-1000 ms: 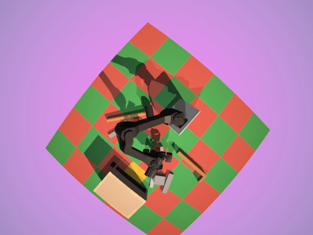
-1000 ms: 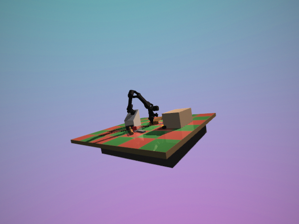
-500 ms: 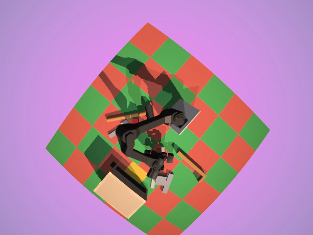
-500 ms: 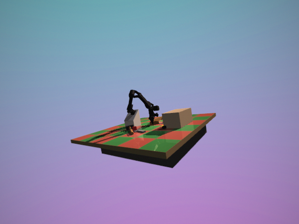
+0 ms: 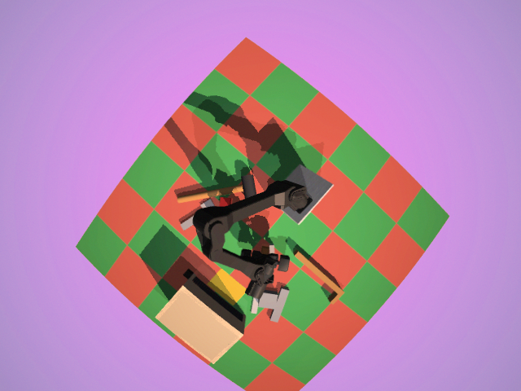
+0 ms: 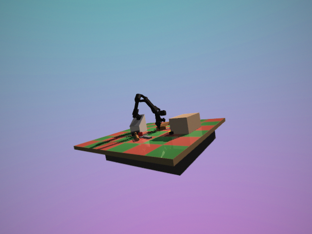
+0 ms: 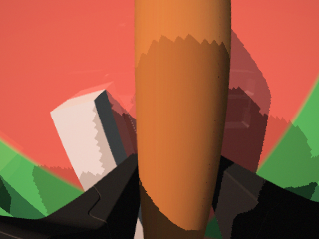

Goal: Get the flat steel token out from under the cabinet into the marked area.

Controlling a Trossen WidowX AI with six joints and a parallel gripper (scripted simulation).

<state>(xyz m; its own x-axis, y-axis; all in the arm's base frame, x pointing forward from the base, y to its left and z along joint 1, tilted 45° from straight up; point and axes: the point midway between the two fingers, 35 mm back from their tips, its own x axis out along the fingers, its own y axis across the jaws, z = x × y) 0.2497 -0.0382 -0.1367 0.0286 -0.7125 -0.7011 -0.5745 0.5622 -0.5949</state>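
My gripper tip is now 30 mm past the pale bar and 20 mm to the right of it. Also, from my gripper tip: grey block: 150 mm to the left, 130 mm ahead, 10 mm above; grey bar: 210 mm to the left, 120 mm ahead; red cube: 270 mm to the right, 50 mm behind, 10 mm above.
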